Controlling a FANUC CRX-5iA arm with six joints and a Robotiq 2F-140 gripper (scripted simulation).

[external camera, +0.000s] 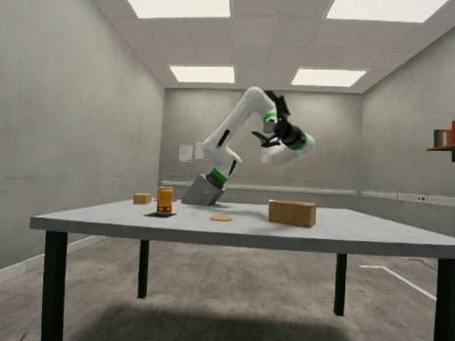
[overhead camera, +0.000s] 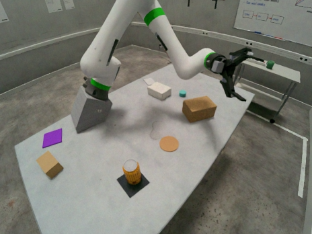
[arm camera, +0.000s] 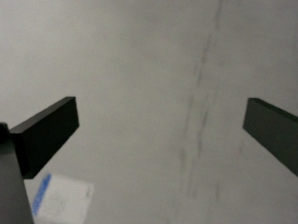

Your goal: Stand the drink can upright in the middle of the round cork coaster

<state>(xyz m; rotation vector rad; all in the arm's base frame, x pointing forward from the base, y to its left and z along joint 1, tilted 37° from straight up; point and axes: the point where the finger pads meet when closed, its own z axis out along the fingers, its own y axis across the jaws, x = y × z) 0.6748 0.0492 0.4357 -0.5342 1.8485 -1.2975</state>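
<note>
My hand is 41 cm to the left of the drink can, 34 cm above it and 18 cm past it. From my hand the other things lie so: dark square coaster 43 cm to the right, 41 cm below, 18 cm behind; then cork-coloured block 36 cm below, 25 cm behind, 16 cm to the left; then round cork coaster 41 cm below, 21 cm behind, 16 cm to the right.
</note>
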